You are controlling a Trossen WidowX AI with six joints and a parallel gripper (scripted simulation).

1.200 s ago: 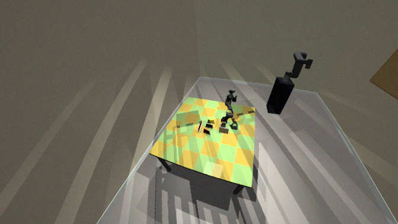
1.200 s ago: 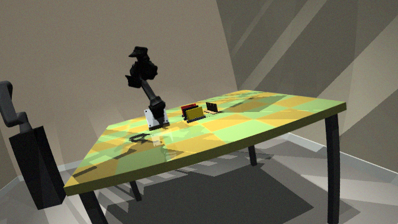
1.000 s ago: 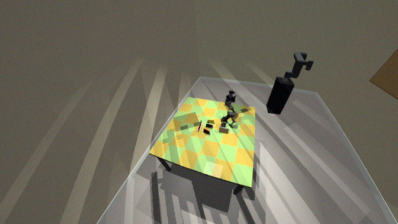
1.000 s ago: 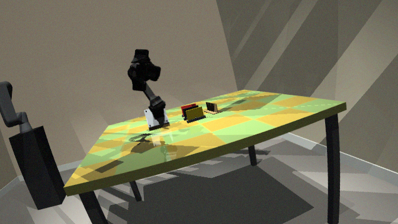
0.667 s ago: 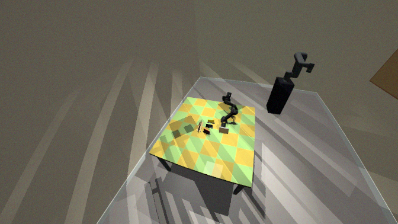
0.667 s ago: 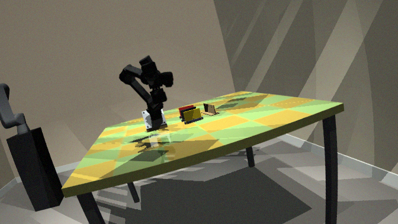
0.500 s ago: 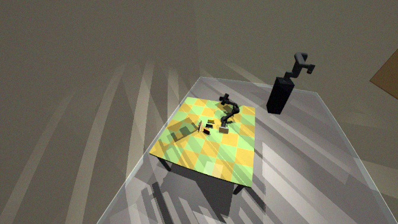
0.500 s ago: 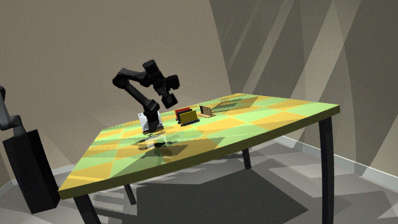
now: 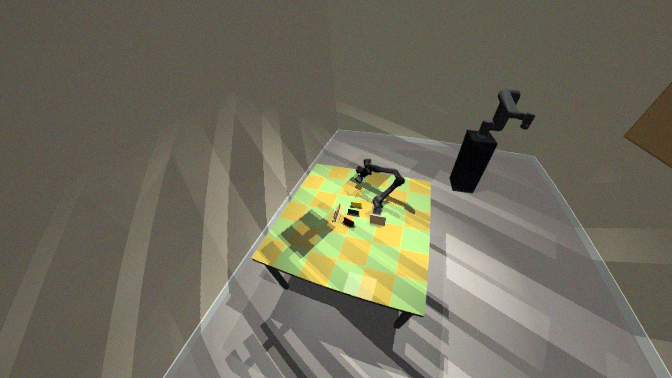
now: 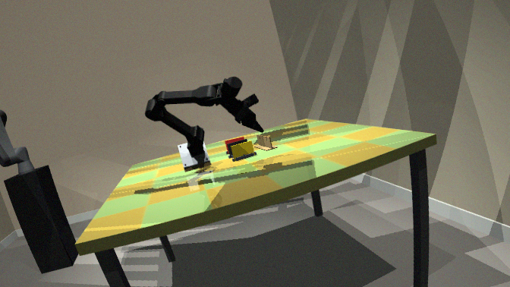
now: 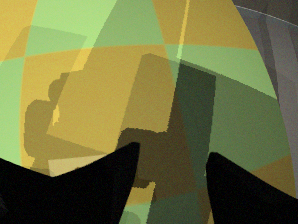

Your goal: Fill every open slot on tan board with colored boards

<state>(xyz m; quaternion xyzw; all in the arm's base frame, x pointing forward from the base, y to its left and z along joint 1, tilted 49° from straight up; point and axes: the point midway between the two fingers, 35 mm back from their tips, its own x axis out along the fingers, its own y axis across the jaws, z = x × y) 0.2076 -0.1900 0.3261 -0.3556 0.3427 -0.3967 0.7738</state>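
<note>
Right now my gripper tip is 27 cm to the right of the yellow board, 11 cm above it and 2 cm past it. From my gripper tip the other things lie so: red board (47 cm to the left, 11 cm below); tan board (37 cm to the left, 12 cm ahead, 11 cm below); nearly black board (36 cm to the left, 11 cm below, 2 cm behind).
</note>
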